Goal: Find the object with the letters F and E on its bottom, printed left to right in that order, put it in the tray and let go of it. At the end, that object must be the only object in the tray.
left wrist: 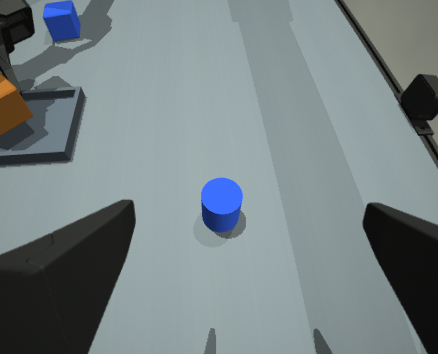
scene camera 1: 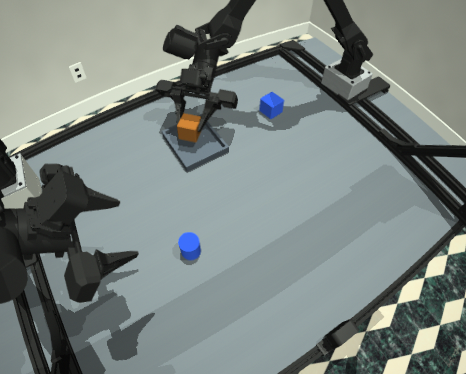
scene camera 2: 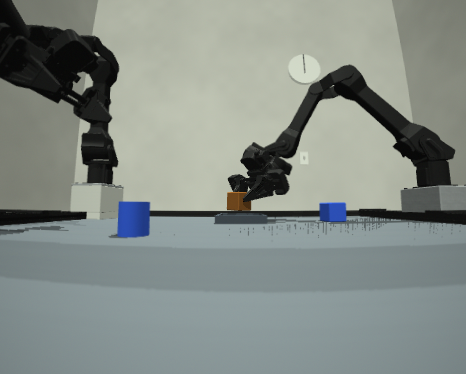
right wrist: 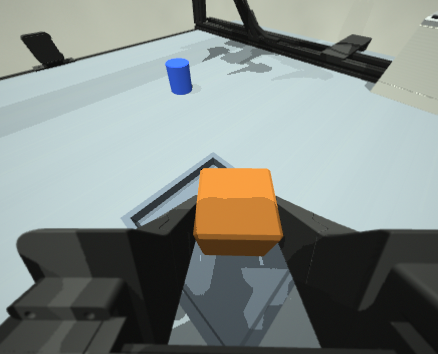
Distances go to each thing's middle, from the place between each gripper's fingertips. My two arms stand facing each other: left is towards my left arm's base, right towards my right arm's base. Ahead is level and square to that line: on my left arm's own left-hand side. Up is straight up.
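The grey tray [scene camera 1: 210,145] is 10 mm to the right of my right hand and 40 mm below it. I see the orange cube [right wrist: 236,214] as well, 10 mm ahead of that right hand.
As for my left hand, the grey tray is 260 mm ahead of it, 190 mm to the right of it and 170 mm below it. With respect to the orange cube, my left hand is 270 mm short of it, 190 mm to the left of it and 130 mm above it.
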